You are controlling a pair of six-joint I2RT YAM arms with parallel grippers.
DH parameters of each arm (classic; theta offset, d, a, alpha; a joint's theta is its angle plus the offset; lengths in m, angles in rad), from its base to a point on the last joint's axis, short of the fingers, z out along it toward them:
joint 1: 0 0.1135 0.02 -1.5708
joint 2: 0 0 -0.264 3.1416
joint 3: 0.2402 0 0.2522 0
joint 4: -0.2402 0 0.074 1.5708
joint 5: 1.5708 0 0 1.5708
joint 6: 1.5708 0.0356 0 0
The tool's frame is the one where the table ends.
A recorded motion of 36 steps. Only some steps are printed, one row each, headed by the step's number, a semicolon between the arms.
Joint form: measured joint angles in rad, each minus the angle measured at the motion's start. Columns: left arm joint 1, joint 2, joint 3, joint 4, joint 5, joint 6; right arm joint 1, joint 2, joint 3, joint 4, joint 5, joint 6.
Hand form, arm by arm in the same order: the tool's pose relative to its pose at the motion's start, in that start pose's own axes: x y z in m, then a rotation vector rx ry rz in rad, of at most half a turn. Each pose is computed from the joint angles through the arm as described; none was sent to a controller.
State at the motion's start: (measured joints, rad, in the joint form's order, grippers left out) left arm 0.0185 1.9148 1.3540 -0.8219 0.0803 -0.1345; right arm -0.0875 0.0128 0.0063 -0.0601 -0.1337 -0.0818
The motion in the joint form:
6: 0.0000 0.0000 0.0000 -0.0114 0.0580 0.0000; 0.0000 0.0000 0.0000 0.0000 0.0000 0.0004
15: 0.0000 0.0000 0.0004 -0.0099 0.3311 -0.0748; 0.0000 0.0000 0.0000 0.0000 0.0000 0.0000
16: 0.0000 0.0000 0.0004 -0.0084 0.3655 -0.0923; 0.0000 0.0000 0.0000 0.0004 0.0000 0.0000
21: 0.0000 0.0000 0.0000 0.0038 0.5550 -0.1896; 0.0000 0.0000 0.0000 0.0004 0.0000 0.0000
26: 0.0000 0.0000 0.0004 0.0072 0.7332 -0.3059; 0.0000 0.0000 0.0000 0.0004 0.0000 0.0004
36: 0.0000 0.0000 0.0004 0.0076 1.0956 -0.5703; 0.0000 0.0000 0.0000 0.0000 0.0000 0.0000
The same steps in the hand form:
6: 0.0015 -0.0019 -0.0001 0.0560 0.0190 -0.0012; 0.0000 0.0000 0.0000 0.0000 0.0000 0.0004
15: 0.0025 -0.0113 -0.0020 0.3247 0.0658 -0.0764; 0.0000 0.0000 0.0000 0.0000 0.0000 0.0000
16: 0.0025 -0.0125 -0.0024 0.3583 0.0733 -0.0934; 0.0000 0.0000 0.0000 0.0000 -0.0004 -0.0001
21: 0.0021 -0.0186 -0.0053 0.5421 0.1228 -0.1834; 0.0000 0.0000 0.0000 0.0000 -0.0004 -0.0001
26: 0.0024 -0.0237 -0.0092 0.7077 0.2019 -0.2887; 0.0000 0.0000 0.0000 0.0000 -0.0004 0.0003
36: 0.0035 -0.0315 -0.0194 1.0156 0.4456 -0.5066; 0.0000 0.0000 0.0000 0.0000 0.0000 0.0000

